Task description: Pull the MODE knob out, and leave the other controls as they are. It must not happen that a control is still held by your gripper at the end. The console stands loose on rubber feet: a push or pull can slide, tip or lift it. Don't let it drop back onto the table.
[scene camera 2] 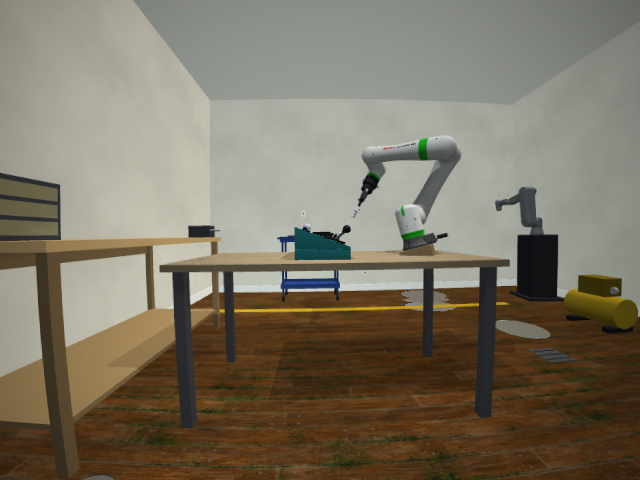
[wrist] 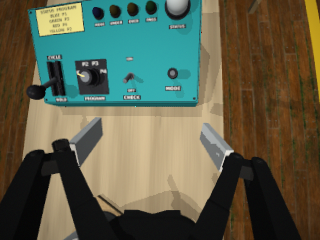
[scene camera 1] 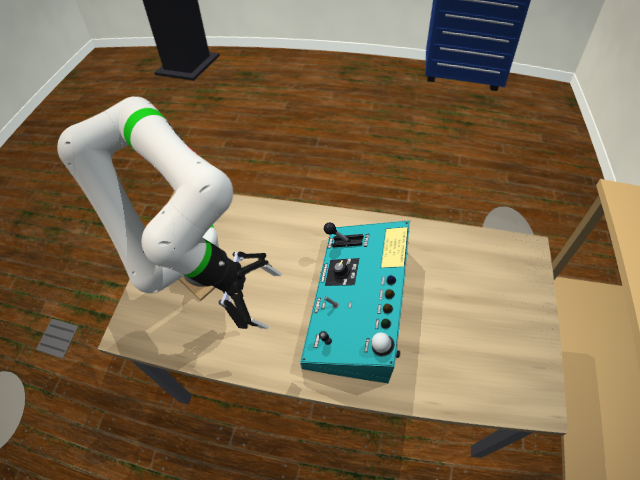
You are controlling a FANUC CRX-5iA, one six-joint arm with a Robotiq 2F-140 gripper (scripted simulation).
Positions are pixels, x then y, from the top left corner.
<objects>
A teal console shows in scene camera 2 (308, 246), in the wrist view and in scene camera 1. One and the same spot on the teal console: (wrist: 146, 46) is (scene camera 1: 356, 319).
</objects>
